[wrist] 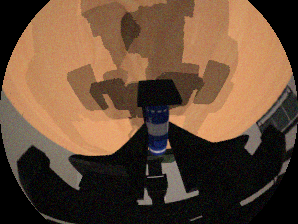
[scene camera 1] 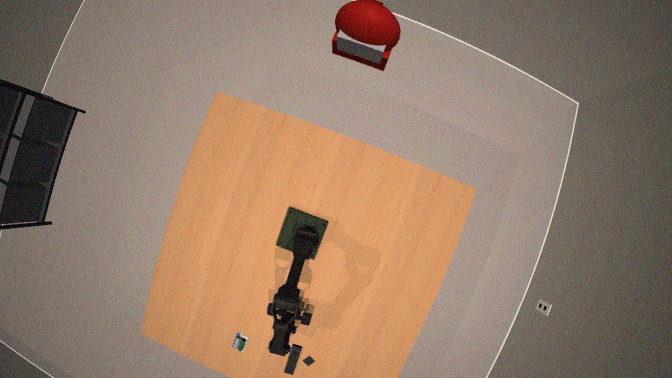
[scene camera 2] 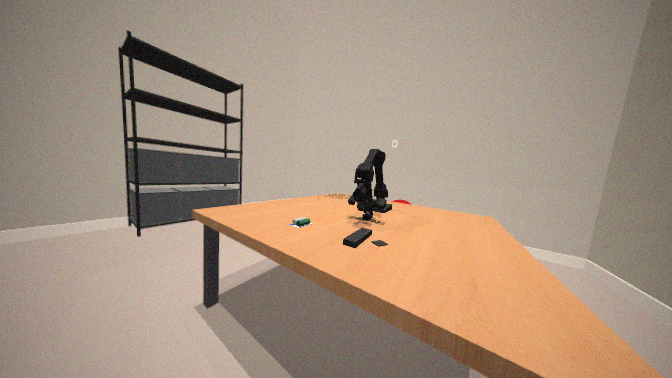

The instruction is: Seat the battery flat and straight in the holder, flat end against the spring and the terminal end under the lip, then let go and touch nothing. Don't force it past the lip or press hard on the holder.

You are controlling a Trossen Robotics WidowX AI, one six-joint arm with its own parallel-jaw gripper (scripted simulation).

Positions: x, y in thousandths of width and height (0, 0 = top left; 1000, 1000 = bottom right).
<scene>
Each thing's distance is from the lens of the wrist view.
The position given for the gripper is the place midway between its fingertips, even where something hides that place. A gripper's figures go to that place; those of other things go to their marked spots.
gripper (wrist: 525, 560): 10 cm
blue battery (wrist: 529, 529): 7 cm
</scene>
